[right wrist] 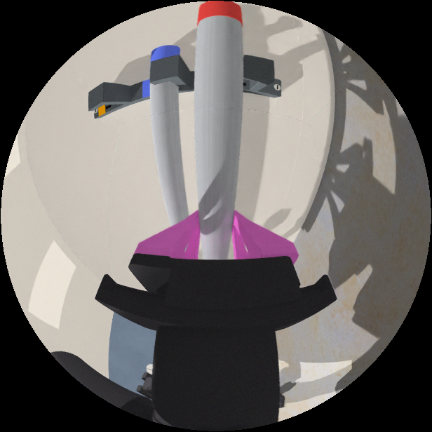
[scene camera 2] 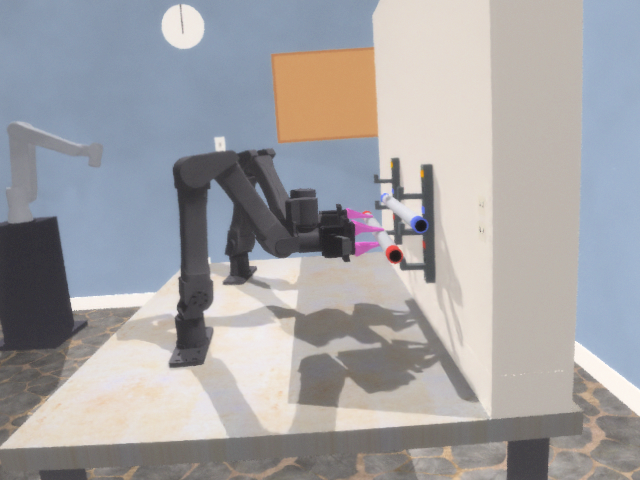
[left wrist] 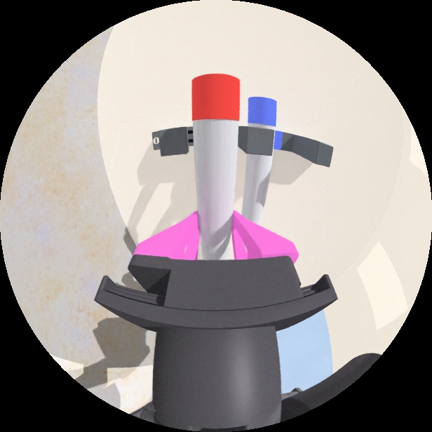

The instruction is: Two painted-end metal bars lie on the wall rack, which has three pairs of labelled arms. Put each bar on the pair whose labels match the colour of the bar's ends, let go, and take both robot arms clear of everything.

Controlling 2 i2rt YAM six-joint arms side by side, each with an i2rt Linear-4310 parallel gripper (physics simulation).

my right gripper: right wrist; scene camera 2; not seen in the left wrist view (hidden by my left gripper)
same spot on my right gripper: (scene camera 2: 358, 248) = (right wrist: 260, 244)
same spot on pale wall block: (right wrist: 98, 180) = (scene camera 2: 418, 142)
